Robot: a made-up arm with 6 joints.
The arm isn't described. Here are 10 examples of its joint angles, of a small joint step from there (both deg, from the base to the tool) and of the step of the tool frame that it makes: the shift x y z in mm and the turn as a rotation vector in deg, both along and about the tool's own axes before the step.
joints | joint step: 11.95 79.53 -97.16 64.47 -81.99 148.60 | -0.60 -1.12 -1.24 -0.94 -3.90 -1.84
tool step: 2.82 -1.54 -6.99 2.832 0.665 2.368
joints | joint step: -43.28 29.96 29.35 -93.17 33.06 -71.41 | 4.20 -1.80 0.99 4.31 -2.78 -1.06
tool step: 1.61 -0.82 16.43 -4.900 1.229 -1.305
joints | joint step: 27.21 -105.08 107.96 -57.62 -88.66 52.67 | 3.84 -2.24 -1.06 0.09 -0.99 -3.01
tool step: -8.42 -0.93 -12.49 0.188 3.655 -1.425
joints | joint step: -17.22 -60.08 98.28 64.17 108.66 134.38 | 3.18 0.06 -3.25 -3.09 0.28 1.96
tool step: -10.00 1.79 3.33 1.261 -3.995 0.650
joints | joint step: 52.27 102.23 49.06 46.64 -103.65 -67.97 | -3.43 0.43 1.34 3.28 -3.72 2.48
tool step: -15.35 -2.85 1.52 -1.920 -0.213 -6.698
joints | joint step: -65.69 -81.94 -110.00 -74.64 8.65 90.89 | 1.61 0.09 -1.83 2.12 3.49 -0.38
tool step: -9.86 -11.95 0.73 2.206 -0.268 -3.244
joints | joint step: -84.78 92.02 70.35 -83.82 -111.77 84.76 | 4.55 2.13 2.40 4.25 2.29 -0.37
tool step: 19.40 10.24 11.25 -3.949 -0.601 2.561
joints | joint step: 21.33 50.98 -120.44 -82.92 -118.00 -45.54 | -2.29 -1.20 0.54 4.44 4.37 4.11
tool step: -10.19 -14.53 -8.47 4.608 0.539 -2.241
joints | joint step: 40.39 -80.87 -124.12 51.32 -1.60 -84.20 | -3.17 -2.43 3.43 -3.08 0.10 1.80
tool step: -1.21 -0.85 8.05 -4.015 2.613 -1.296
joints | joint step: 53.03 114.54 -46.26 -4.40 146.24 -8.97 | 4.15 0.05 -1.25 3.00 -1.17 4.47
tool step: -2.78 0.62 4.66 0.745 -1.793 5.227
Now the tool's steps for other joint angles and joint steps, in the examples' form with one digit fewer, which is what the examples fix.
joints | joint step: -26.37 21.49 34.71 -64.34 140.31 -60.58 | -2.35 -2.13 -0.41 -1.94 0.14 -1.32
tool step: -5.7 5.3 -1.2 0.37 -0.57 2.96
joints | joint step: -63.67 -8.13 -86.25 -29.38 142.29 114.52 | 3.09 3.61 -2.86 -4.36 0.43 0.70
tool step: -14.7 7.5 10.1 -3.78 -3.69 -3.98
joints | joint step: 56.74 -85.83 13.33 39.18 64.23 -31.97 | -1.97 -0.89 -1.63 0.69 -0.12 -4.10
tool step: 1.9 3.5 -0.3 -0.59 -0.28 2.45
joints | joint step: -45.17 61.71 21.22 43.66 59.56 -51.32 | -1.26 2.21 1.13 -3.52 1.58 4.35
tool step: 2.9 -2.5 1.5 2.54 1.47 -0.57
